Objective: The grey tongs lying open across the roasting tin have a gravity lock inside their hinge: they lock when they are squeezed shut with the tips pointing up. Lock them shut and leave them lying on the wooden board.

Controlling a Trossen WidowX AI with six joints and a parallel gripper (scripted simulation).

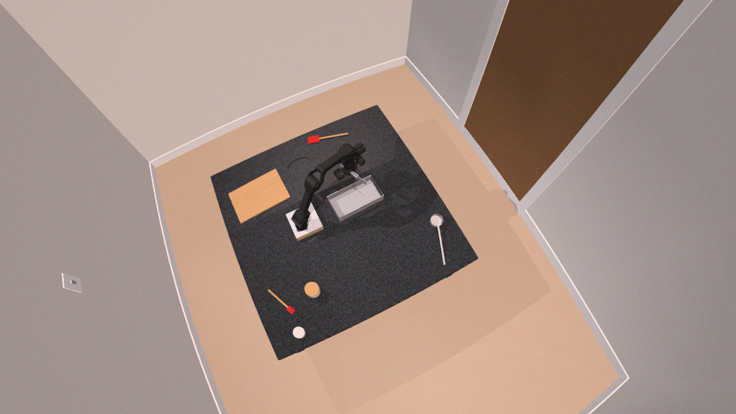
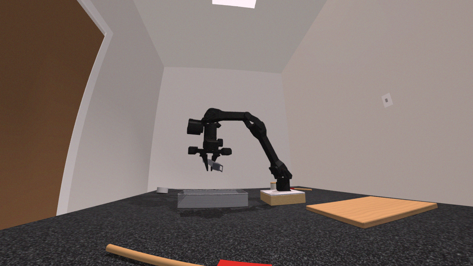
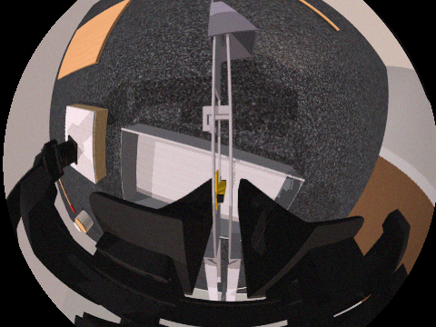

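My gripper tip is now 59 cm past the wooden board, 15 cm above it and 10 cm to the right of it. The rest, counted from my gripper tip: white disc (80 cm to the right, 51 cm behind, 14 cm below); then grey roasting tin (13 cm below, 10 cm to the right); then red spatula (42 cm to the left, 15 cm below, 9 cm behind).
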